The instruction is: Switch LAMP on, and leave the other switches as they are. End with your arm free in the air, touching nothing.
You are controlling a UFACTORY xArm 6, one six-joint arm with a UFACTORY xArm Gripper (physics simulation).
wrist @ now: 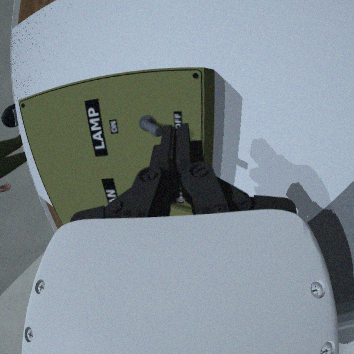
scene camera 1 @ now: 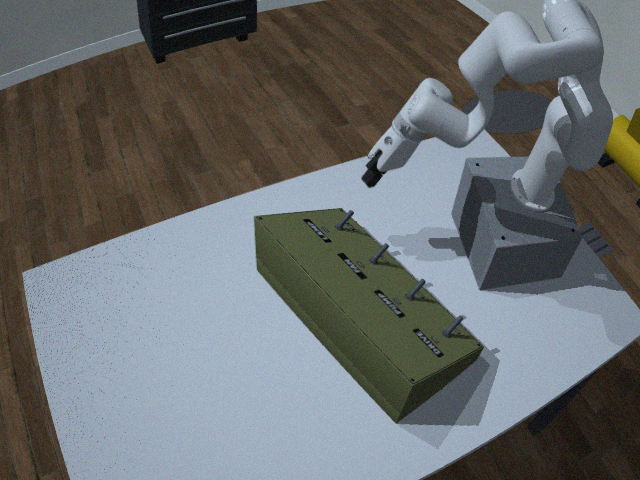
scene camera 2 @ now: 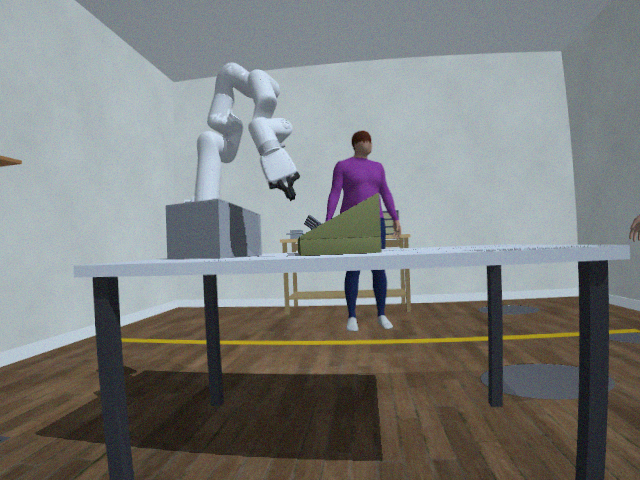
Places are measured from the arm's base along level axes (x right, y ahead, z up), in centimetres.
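Where they show: gripper, fingertip midpoint: (wrist: 178,142) (scene camera 1: 367,182) (scene camera 2: 292,198); arm's base, origin of the base link: (scene camera 1: 532,190) (scene camera 2: 205,209).
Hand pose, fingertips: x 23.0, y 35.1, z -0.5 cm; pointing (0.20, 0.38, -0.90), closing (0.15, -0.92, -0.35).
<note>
Things, the pixels of their top centre, and the offset from my fingertips. "spot": a spot on its surface instead.
- LAMP switch lever, middle of its top: (wrist: 142,131) (scene camera 1: 346,213) dz -5.1, dx -1.6, dy +6.4 cm
- OFF mark, surface spot: (wrist: 178,120) spot: dz -10.6, dx -1.5, dy +4.6 cm
- FAN lever, middle of its top: (scene camera 1: 381,247) dz -5.1, dx -13.6, dy +5.7 cm
- PUMP lever, middle of its top: (scene camera 1: 418,283) dz -5.1, dx -25.6, dy +4.9 cm
- DRIVE lever, middle of its top: (scene camera 1: 456,320) dz -5.1, dx -37.5, dy +4.1 cm
The olive switch box (scene camera 1: 310,258) (scene camera 2: 351,232) (wrist: 60,150) stands on the table with a sloping top. The LAMP switch lever (scene camera 1: 344,220) (wrist: 150,125) is at one end of its row and leans toward the OFF mark (wrist: 178,120). The FAN lever (scene camera 1: 379,254), PUMP lever (scene camera 1: 415,289) and DRIVE lever (scene camera 1: 454,326) lean the same way. My gripper (scene camera 1: 369,181) (scene camera 2: 292,197) (wrist: 178,142) is shut and empty, in the air above the LAMP end of the box. In the wrist view its tips overlap the panel beside the LAMP lever and hide the FAN lever.
The white table (scene camera 1: 180,361) (scene camera 2: 465,254) carries the box and the grey base block (scene camera 1: 527,263) (scene camera 2: 191,232) of my arm. A person in a purple top (scene camera 2: 360,180) stands behind the table near a wooden bench (scene camera 2: 405,236). A dark drawer cabinet (scene camera 1: 199,10) stands beyond the table.
</note>
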